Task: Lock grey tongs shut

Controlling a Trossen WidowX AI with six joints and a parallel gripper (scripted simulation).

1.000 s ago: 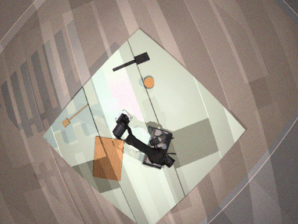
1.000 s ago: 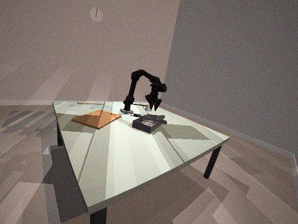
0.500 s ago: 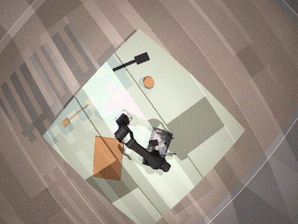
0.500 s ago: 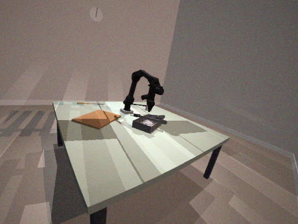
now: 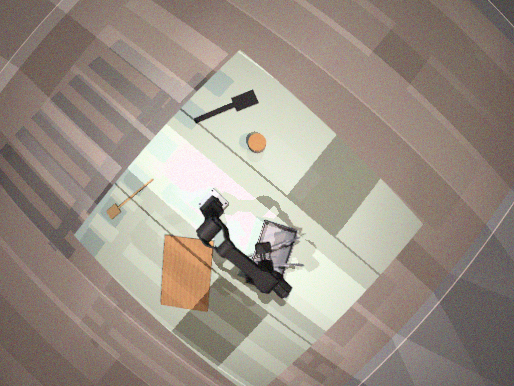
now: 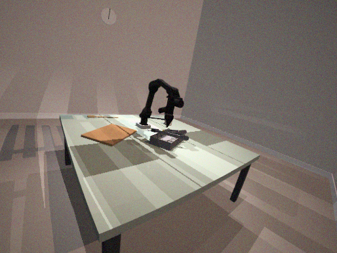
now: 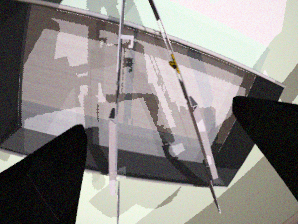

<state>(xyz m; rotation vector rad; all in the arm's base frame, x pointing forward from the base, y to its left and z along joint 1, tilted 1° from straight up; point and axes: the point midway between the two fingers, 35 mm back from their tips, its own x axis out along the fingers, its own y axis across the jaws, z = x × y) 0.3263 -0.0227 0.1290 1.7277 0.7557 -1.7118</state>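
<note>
Now: the roasting tin 3 cm ahead of my gripper tip, 2 cm to the left of it and 9 cm below it. Also, from my gripper tip: black spatula (58 cm behind, 43 cm to the left, 12 cm below); then orange puck (36 cm behind, 37 cm to the left, 9 cm below); then wooden board (22 cm behind, 33 cm to the right, 11 cm below).
</note>
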